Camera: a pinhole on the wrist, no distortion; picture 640 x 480 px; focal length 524.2 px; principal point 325.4 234.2 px. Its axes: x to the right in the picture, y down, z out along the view. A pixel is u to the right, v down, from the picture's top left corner.
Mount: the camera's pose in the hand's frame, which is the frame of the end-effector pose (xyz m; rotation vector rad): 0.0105 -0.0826 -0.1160 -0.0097 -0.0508 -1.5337
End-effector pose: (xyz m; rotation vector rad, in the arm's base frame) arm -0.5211 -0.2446 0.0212 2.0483 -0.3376 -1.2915
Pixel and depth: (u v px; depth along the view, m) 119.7 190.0 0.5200
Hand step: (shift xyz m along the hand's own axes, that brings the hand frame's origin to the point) -0.0547 0.1394 0.3943
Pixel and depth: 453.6 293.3 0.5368
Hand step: 0.0612 -0.1909 0.4269
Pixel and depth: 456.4 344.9 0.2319
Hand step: 0.0553 -0.1298 0.1192
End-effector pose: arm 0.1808 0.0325 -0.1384 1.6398 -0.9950 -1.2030
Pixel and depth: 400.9 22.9 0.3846
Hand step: -0.1527 -0.1290 0.2664
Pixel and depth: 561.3 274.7 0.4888
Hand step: 0.0430 -0.2822 0.3818
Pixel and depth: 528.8 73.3 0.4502
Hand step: -0.1334 -0.2450 0.3370
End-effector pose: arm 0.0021 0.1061 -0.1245 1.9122 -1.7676 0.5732
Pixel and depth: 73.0 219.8 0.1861
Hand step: -0.0029 0.0138 0.0663
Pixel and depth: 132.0 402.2 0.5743
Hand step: 0.1712 0.1578 0.4541
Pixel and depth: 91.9 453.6 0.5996
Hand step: 0.2353 0.2164 0.4789
